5 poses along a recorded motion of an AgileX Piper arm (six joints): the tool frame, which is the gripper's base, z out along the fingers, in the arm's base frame.
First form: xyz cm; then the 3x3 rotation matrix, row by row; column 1 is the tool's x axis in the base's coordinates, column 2 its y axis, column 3 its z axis. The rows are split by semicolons.
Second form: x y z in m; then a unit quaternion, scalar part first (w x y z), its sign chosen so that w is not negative. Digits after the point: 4 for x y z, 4 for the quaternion.
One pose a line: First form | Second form
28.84, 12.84, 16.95; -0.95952, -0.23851, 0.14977; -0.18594, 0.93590, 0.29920; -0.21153, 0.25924, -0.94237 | 0.2884, 0.1284, 0.1695, 0.0922, -0.1083, 0.9795, 0.1425
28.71, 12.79, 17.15; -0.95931, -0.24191, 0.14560; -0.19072, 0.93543, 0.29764; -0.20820, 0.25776, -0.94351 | 0.2871, 0.1279, 0.1715, 0.0903, -0.1104, 0.9796, 0.1417
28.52, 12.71, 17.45; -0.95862, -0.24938, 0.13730; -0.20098, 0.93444, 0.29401; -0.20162, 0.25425, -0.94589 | 0.2852, 0.1271, 0.1745, 0.0865, -0.1149, 0.9797, 0.1399
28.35, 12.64, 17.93; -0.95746, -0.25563, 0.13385; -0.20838, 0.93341, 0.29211; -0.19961, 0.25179, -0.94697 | 0.2835, 0.1264, 0.1793, 0.0851, -0.1184, 0.9795, 0.1388
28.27, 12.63, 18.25; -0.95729, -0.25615, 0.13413; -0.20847, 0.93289, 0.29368; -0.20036, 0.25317, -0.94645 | 0.2827, 0.1263, 0.1825, 0.0854, -0.1186, 0.9794, 0.1396
